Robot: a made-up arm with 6 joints.
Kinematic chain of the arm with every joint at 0, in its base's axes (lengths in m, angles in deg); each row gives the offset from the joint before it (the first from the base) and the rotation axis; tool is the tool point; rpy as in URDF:
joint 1: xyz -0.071 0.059 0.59 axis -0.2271 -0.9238 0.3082
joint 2: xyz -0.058 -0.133 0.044 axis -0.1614 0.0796 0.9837
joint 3: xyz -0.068 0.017 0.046 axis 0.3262 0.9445 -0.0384
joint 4: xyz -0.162 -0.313 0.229 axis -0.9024 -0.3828 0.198
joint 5: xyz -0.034 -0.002 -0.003 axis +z
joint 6: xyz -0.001 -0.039 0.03 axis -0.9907 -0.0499 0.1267
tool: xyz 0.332 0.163 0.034 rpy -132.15 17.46 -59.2
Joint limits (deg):
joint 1: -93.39..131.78
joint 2: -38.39..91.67
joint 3: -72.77..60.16
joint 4: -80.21..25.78
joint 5: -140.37..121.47
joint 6: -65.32..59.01
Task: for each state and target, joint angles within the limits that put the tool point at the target. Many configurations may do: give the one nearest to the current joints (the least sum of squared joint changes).
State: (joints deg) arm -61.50 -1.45 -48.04 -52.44 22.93 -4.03
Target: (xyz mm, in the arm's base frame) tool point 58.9 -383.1 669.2
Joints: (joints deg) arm -75.89 12.94 -15.98 -62.69 -6.80 20.76
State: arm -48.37 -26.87 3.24 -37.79 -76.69 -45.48
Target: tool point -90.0 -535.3 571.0
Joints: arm -49.88 13.11 16.31 -50.87 -34.72 -17.15
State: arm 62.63 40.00 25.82 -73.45 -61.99 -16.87
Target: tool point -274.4 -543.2 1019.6
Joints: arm 98.78 47.86 46.15 -80.21 -99.20 -20.81
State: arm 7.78 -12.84 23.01 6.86 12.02 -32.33
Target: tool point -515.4 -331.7 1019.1
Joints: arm 21.69 -34.14 -16.52 16.42 -20.42 -51.04
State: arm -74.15 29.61 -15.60 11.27 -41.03 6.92
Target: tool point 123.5 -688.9 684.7
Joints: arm -78.85 25.82 -18.47 10.74 -62.37 -1.15
